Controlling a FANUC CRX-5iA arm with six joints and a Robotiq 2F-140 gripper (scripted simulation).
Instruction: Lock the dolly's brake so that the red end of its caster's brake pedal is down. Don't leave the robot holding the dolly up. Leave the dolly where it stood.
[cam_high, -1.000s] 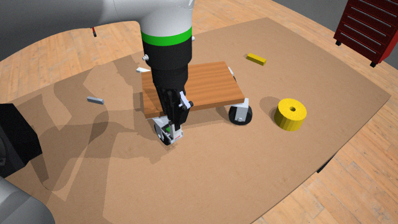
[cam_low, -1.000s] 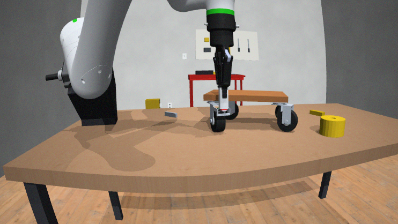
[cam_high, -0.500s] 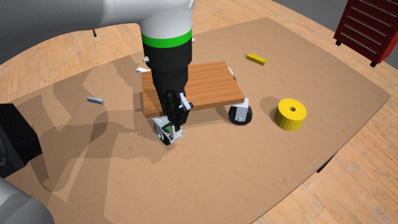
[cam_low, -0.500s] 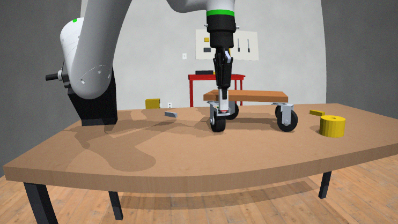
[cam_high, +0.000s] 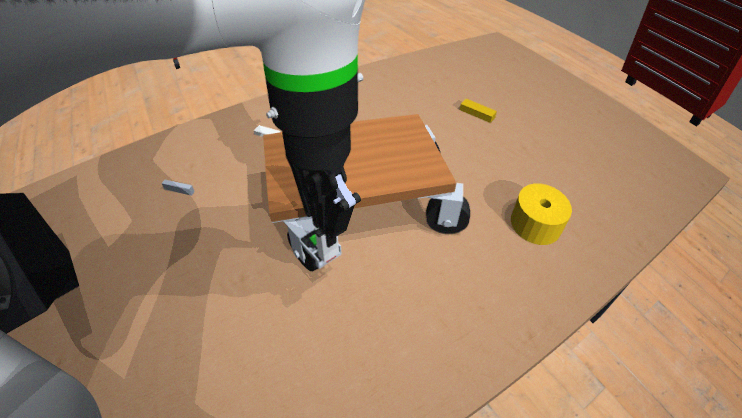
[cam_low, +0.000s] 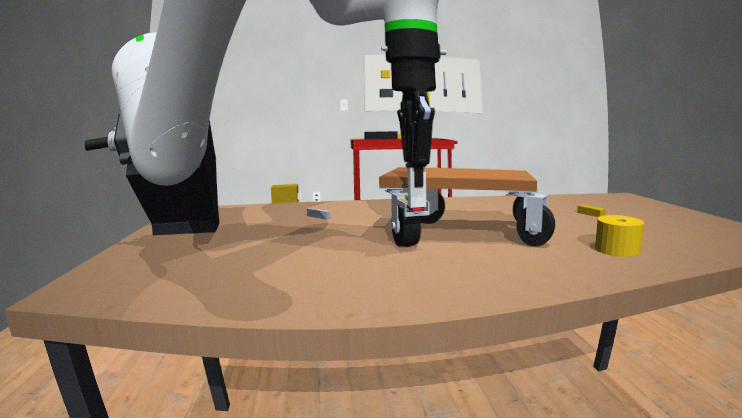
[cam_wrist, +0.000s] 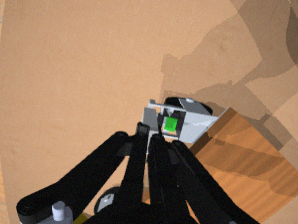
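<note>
Now: hand 2 cm to the right of the brake pedal and 3 cm above it. Also, from my hand: white wedge (13 cm ahead, 42 cm to the left, 11 cm below); grey block (11 cm behind, 39 cm to the left, 11 cm below); yellow cylinder (38 cm ahead, 15 cm to the right, 9 cm below).
</note>
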